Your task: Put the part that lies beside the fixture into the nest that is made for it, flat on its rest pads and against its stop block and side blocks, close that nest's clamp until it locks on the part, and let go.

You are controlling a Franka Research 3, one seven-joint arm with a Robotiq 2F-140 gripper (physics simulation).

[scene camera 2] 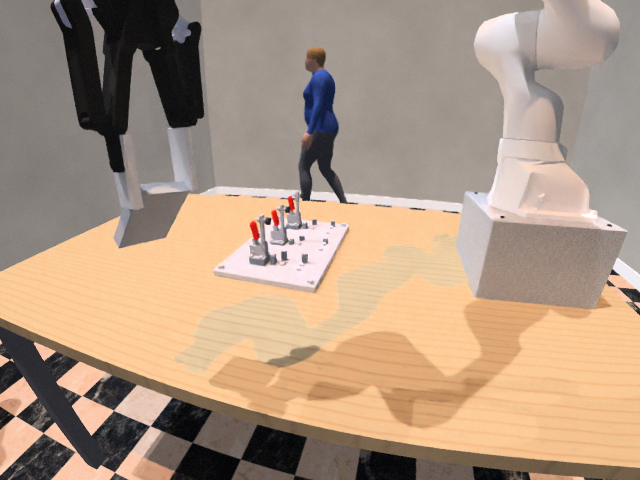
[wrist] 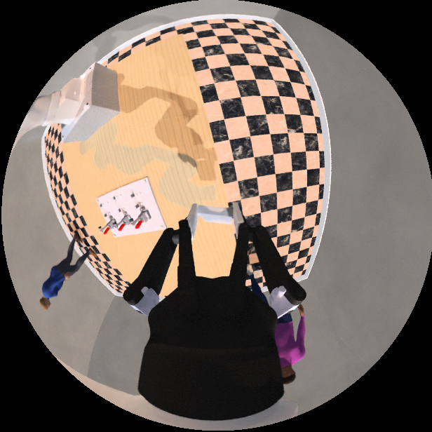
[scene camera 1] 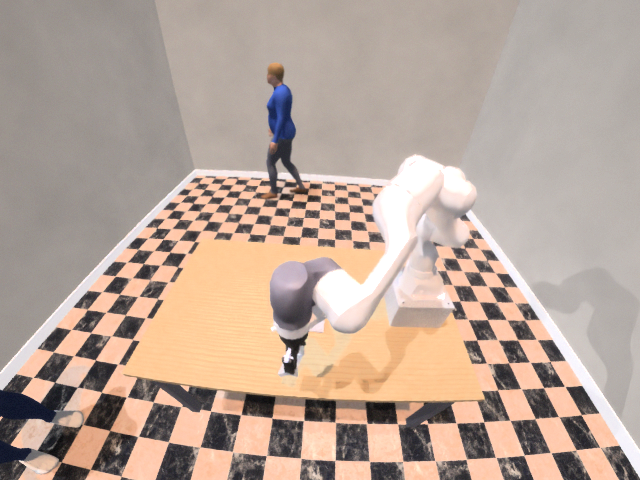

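Observation:
My gripper (scene camera 1: 291, 365) (scene camera 2: 159, 195) (wrist: 215, 209) is shut on the part, a flat light-grey plate (scene camera 2: 154, 215) (wrist: 214, 213). The part hangs tilted between the fingertips, in the air above the table and apart from the fixture. The fixture, a pale board (scene camera 2: 289, 275) (wrist: 156, 220), lies on the table with three nests in a row, each with small dark blocks and pale pads. Its three toggle clamps (scene camera 2: 258, 253) (scene camera 2: 278, 235) (scene camera 2: 294, 219) stand with upright arms and red handles. In scene camera 1 the arm hides most of the fixture.
The wooden table (scene camera 1: 206, 330) (scene camera 2: 413, 372) (wrist: 150, 65) bears the robot's grey base block (scene camera 1: 419, 312) (scene camera 2: 537, 263) (wrist: 102, 95). A person in blue (scene camera 1: 280, 113) (scene camera 2: 320, 98) (wrist: 52, 282) is beyond the table. A person in magenta (wrist: 290, 342) shows in the wrist view.

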